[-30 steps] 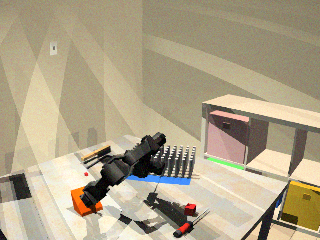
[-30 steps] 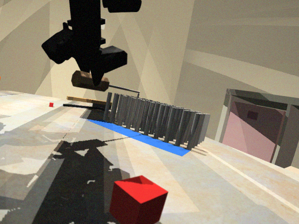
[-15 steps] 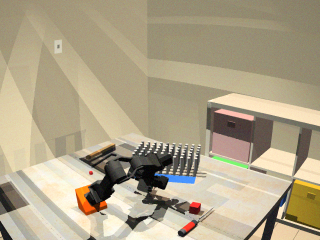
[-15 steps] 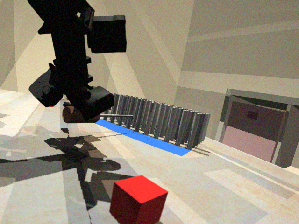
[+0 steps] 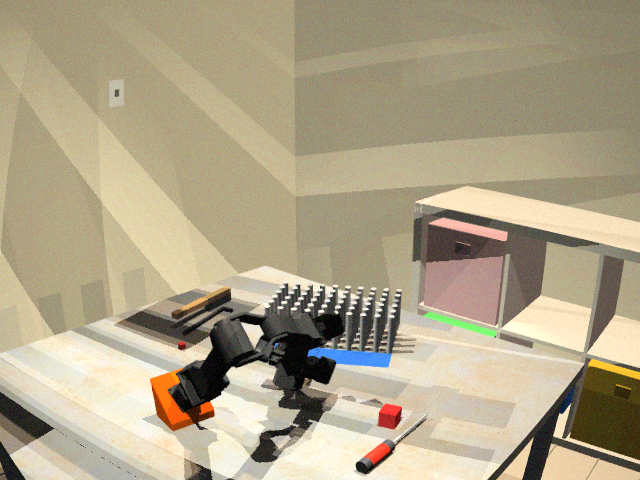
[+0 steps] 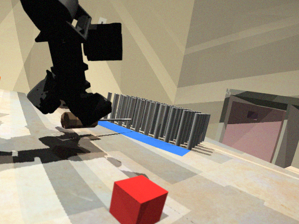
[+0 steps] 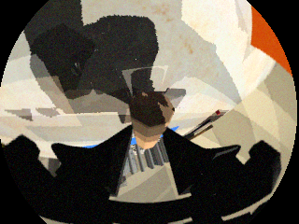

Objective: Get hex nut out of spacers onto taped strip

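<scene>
Now: the blue taped strip 18 cm ahead of my gripper tip, 6 cm to the left of it and 4 cm below it. The rest, counted from my gripper tip: hook tool: 9 cm ahead, 5 cm to the left, 1 cm below; then tiny red cube: 8 cm behind, 37 cm to the left, 3 cm below; then hex nut: 30 cm ahead, 17 cm to the left, 4 cm below.
</scene>
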